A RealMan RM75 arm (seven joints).
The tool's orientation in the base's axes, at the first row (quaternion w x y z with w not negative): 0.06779, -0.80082, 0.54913, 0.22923
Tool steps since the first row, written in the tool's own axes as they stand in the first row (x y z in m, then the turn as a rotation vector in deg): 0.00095, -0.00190, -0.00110, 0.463, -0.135, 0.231; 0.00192, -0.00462, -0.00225, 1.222, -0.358, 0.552; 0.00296, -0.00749, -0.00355, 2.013, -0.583, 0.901; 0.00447, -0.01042, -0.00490, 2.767, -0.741, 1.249; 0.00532, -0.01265, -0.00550, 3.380, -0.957, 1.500; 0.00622, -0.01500, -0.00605, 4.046, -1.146, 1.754; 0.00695, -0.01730, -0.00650, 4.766, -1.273, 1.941; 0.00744, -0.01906, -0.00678, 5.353, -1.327, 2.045; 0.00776, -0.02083, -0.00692, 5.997, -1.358, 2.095; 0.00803, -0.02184, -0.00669, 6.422, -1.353, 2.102; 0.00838, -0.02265, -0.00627, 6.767, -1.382, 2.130; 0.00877, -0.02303, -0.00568, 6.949, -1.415, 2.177; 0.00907, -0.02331, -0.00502, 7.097, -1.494, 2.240
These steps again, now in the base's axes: 0.00233, -0.00047, 0.00028, 0.190, -0.257, -0.428; 0.00543, -0.00065, 0.00048, 0.521, -0.699, -1.080; 0.00872, -0.00089, 0.00076, 0.855, -1.157, -1.770; 0.01223, -0.00152, 0.00087, 1.117, -1.610, -2.434; 0.01468, -0.00159, 0.00071, 1.419, -1.956, -2.958; 0.01724, -0.00164, 0.00046, 1.711, -2.356, -3.504; 0.01968, -0.00153, 0.00021, 1.982, -2.851, -4.006; 0.02151, -0.00137, -0.00001, 2.172, -3.290, -4.365; 0.02326, -0.00100, -0.00028, 2.373, -3.807, -4.698; 0.02419, -0.00076, -0.00075, 2.491, -4.167, -4.891; 0.02491, -0.00059, -0.00139, 2.610, -4.438, -5.073; 0.02519, -0.00056, -0.00214, 2.679, -4.563, -5.199; 0.02534, -0.00047, -0.00290, 2.776, -4.635, -5.332
